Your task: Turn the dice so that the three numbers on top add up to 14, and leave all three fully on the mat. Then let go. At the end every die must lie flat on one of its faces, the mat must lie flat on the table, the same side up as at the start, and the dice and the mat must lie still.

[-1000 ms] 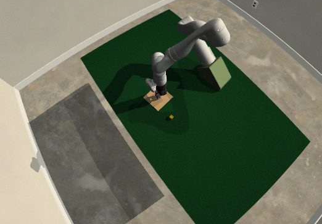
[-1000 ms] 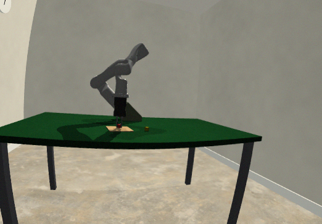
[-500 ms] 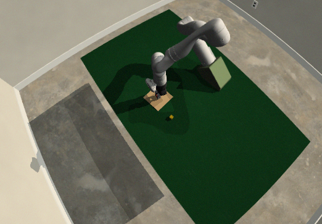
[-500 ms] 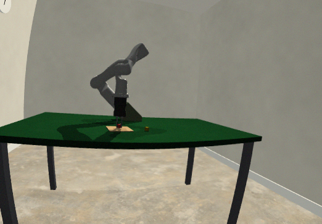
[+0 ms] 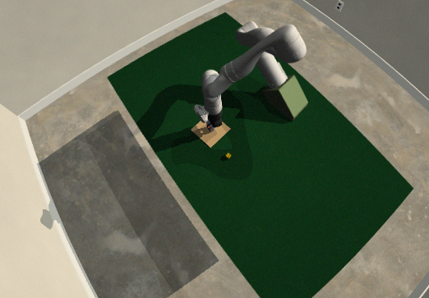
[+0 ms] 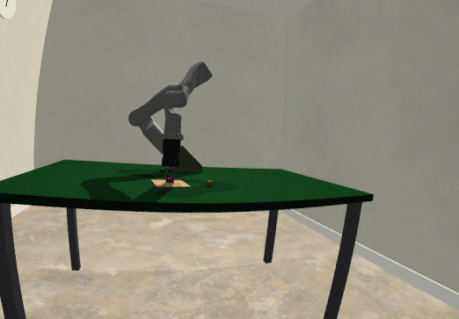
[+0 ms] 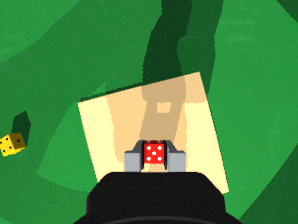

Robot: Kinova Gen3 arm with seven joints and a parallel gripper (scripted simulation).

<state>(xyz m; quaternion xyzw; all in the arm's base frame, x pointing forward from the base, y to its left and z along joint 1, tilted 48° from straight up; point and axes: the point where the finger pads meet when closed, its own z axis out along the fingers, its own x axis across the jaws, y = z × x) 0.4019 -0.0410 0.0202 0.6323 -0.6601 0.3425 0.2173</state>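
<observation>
The red die is 1 cm below my hand. Round my hand: black die (5 cm behind, 1 cm to the left, 1 cm below); yellow die (2 cm ahead, 17 cm to the left, 2 cm below); tan mat (2 cm below).
</observation>
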